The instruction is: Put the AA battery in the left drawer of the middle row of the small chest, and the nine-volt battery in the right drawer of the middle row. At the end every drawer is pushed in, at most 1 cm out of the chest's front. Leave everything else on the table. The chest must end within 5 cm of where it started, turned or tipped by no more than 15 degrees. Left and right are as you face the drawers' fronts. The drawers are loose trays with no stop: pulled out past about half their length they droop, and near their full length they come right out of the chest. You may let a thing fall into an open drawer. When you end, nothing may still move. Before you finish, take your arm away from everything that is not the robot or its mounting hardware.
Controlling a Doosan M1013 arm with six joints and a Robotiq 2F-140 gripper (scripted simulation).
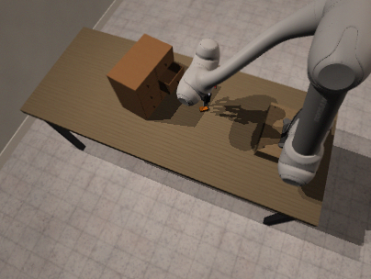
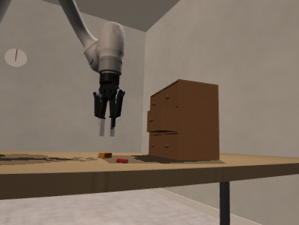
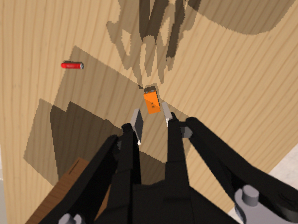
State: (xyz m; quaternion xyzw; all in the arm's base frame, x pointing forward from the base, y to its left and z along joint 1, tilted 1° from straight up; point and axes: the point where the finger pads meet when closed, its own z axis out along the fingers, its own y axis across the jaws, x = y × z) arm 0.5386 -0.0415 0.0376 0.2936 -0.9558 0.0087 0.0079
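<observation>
My gripper is now 10 cm above the orange nine-volt battery and 1 cm past it. From my hand the other things lie so: AA battery 33 cm ahead, 6 cm to the left, 1 cm above.
</observation>
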